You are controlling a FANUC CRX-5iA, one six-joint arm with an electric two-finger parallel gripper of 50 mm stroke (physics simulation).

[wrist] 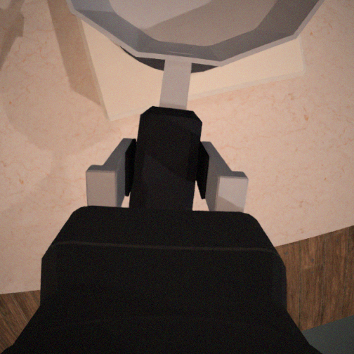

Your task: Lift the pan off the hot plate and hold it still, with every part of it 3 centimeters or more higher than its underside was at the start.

In view: the gripper [165,157], a pale hot plate [126,85] and a grey pan [165,162].
